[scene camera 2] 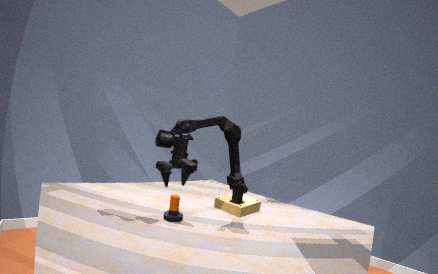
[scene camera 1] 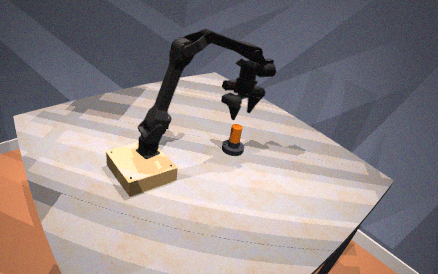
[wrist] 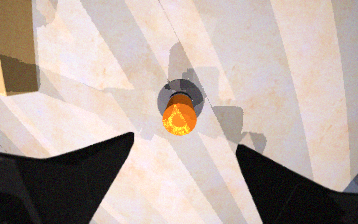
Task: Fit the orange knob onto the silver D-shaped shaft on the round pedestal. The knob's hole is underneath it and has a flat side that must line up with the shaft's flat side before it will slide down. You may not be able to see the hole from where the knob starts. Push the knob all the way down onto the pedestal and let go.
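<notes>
Gripper open, holding nothing; it appears in scene camera 2 and also in the wrist view. An orange knob and a round pedestal are visible to me as well.
</notes>
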